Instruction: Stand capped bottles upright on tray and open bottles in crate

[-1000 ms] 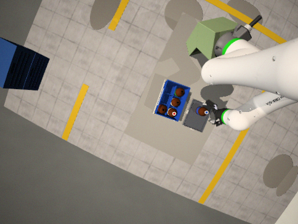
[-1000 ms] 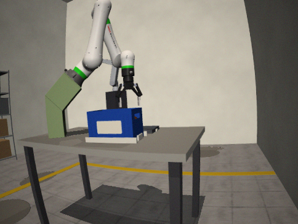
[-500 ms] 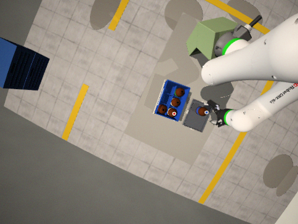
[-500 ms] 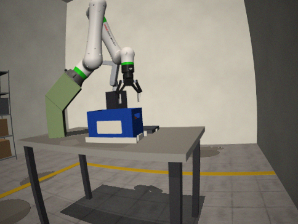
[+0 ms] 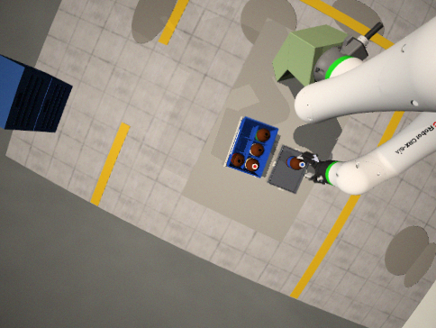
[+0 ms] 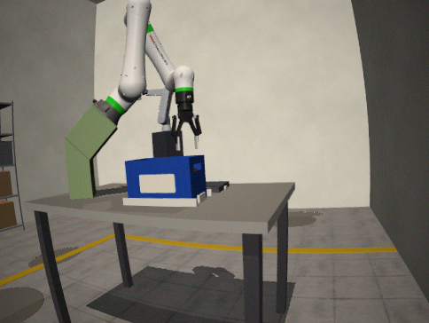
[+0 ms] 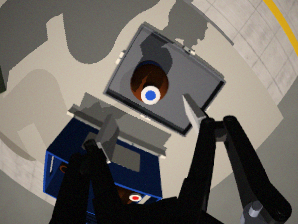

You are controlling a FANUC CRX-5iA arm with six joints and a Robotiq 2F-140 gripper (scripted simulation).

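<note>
My gripper is now 120 mm short of the crate, 250 mm to the left of it and 140 mm above it. The rest, counted from my hand: tray 40 mm ahead, 30 mm to the left, 210 mm below; then bottle 10 mm behind, 10 mm to the left, 140 mm below.
</note>
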